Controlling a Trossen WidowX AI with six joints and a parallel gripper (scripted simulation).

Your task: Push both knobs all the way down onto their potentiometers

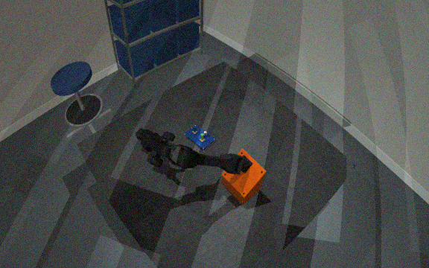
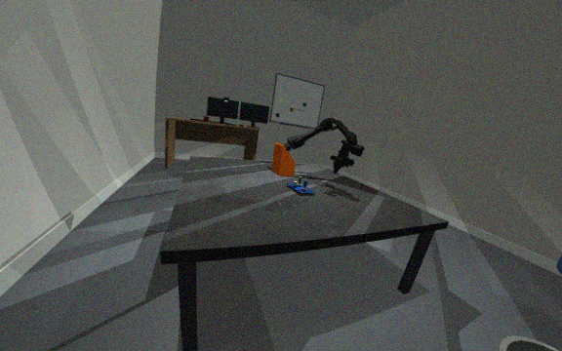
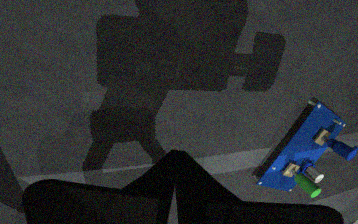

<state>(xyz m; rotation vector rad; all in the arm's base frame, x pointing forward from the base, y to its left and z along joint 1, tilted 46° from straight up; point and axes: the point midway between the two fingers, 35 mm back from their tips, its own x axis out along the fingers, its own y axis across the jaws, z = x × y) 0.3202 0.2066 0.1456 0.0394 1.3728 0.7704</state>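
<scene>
The green knob is 25 cm to the right of my gripper tip, 5 cm below it and 2 cm ahead of it. The rest, counted from my gripper tip: blue knob: 25 cm to the right, 9 cm ahead, 4 cm below.
</scene>
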